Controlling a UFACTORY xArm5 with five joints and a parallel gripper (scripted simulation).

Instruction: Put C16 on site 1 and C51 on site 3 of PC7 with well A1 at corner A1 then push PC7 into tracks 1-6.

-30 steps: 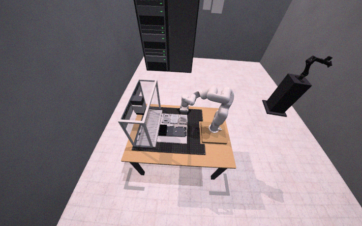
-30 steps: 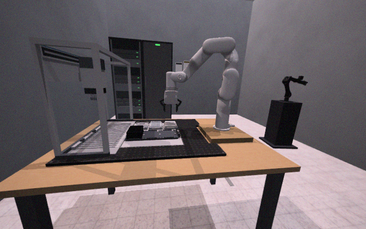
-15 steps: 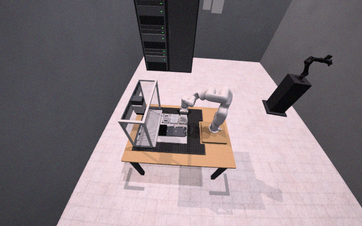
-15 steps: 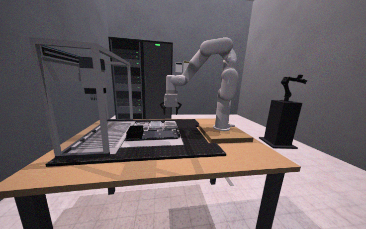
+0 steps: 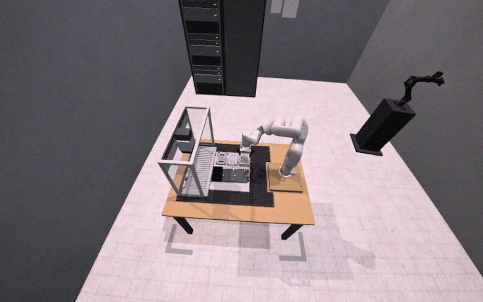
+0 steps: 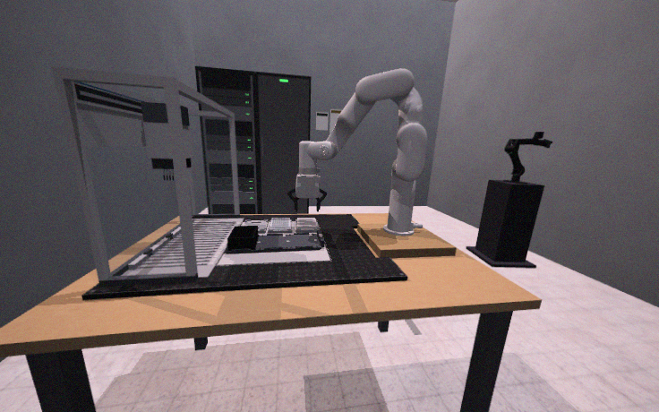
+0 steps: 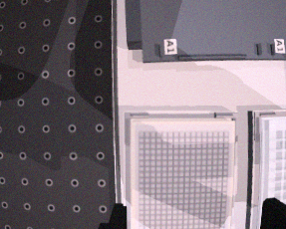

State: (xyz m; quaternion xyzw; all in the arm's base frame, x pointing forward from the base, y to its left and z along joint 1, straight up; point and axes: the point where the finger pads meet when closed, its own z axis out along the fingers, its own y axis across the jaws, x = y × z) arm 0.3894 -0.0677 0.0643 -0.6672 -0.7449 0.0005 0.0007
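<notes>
The 96-well plate C15 lies 110 mm ahead of my hand, 70 mm below it and 10 mm to the left of it. Also, from my hand: post: 440 mm to the left, 270 mm ahead, 160 mm above; grey plate carrier PC7: 200 mm to the left, 100 mm ahead, 70 mm below.
</notes>
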